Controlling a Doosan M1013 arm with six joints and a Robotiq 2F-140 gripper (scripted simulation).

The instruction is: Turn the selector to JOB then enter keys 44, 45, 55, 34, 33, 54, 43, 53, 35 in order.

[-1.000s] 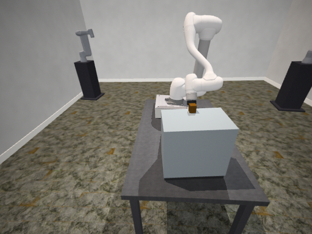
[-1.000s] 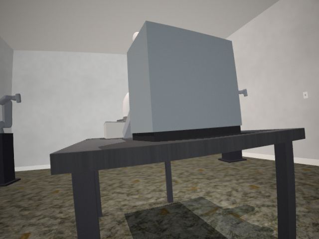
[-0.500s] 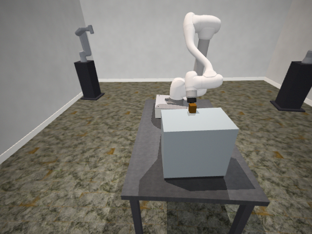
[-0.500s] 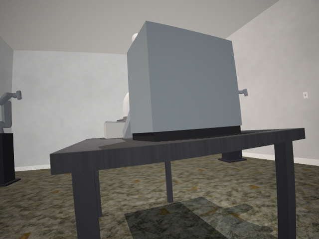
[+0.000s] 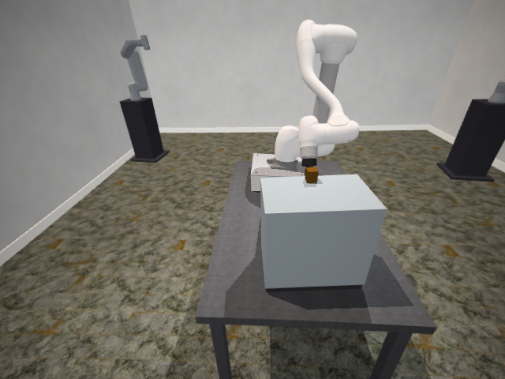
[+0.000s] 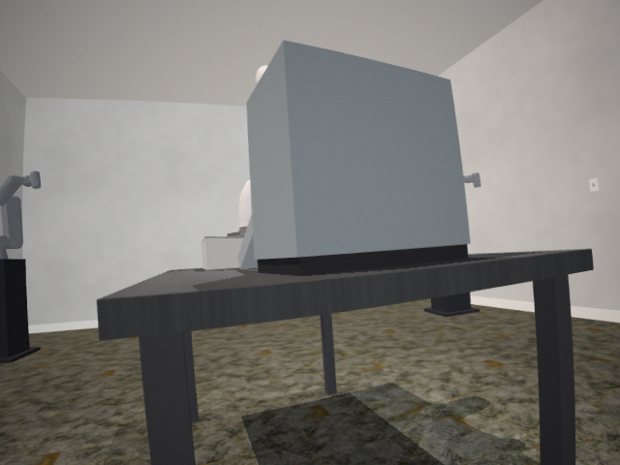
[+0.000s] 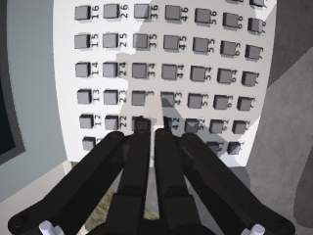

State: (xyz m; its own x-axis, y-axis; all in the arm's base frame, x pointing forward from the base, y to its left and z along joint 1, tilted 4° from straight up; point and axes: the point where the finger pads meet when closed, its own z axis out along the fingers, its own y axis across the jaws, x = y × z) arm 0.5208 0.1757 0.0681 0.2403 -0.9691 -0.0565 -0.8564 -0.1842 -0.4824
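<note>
Right now the key is 10 mm behind my hand, 40 mm to the right of it and 80 mm below it. The rest, counted from my hand: black selector knob: 60 mm ahead, 190 mm to the right, 60 mm below; white keypad panel: 60 mm ahead, 70 mm to the right, 100 mm below.
</note>
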